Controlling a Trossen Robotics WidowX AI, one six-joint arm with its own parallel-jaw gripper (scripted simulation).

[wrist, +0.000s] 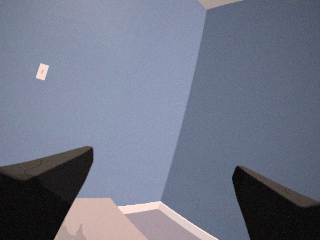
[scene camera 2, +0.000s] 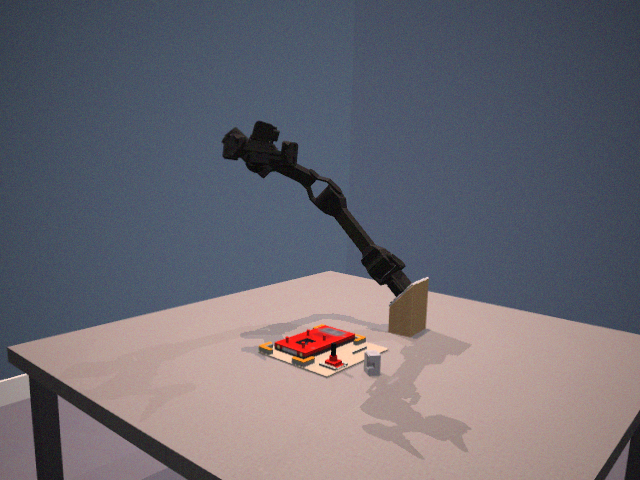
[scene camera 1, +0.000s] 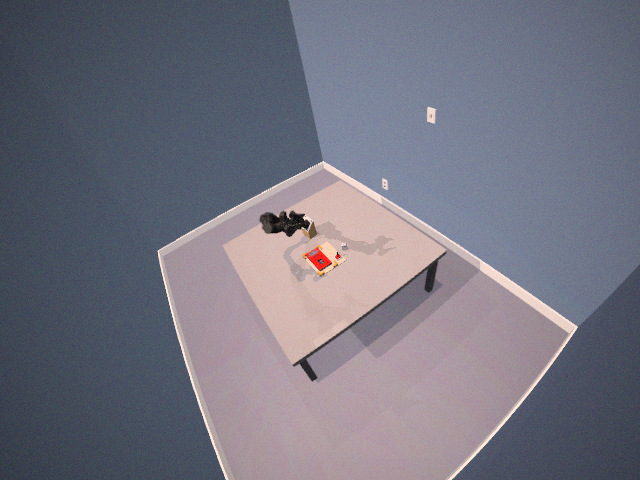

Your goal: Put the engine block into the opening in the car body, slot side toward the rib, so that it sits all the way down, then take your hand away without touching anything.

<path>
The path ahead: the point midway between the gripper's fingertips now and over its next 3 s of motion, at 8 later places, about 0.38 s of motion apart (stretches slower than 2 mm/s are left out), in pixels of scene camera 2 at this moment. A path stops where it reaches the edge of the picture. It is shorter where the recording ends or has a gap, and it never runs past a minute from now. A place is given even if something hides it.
My gripper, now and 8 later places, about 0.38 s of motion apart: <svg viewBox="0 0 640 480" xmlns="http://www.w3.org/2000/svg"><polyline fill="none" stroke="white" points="264,141 272,162 287,187 304,214 325,243 343,271 359,294 369,311 371,324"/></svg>
</path>
